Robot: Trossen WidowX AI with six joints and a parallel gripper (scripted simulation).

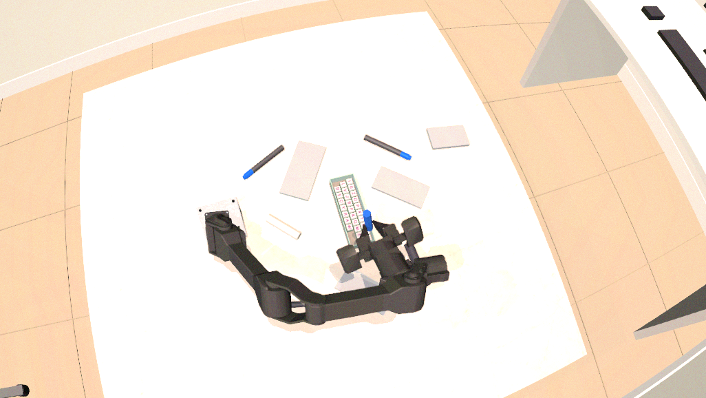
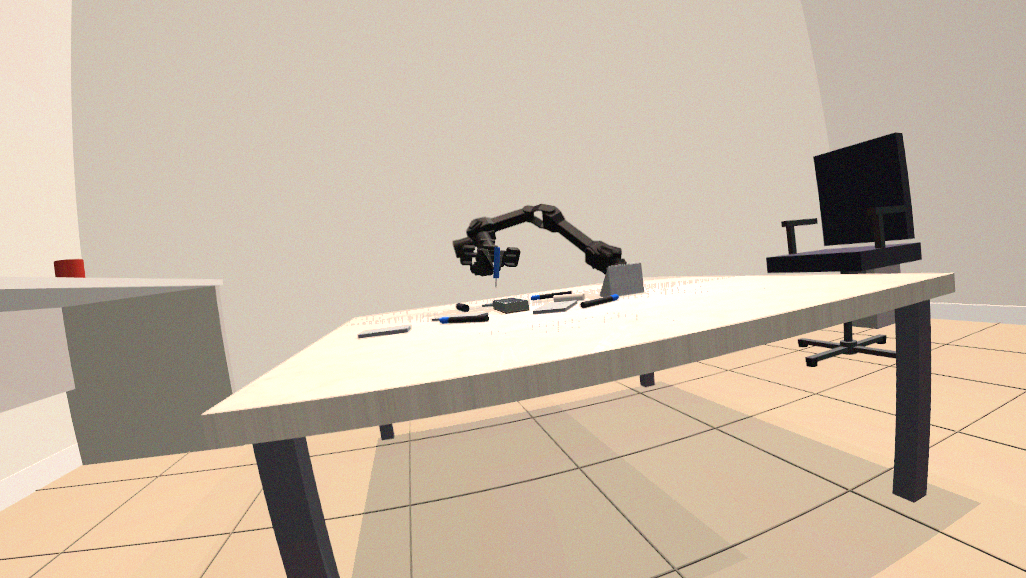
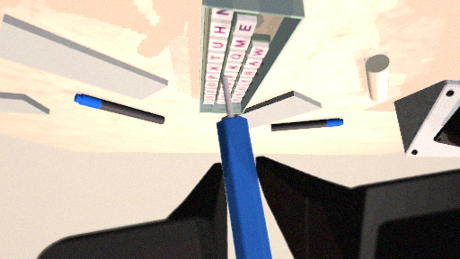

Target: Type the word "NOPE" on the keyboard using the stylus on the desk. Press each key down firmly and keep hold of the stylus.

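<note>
My gripper tip is now 90 mm to the right of the P key and 100 mm above it. From my gripper tip the other things lie so: stylus: 120 mm ahead, 90 mm to the right, 110 mm below.
</note>
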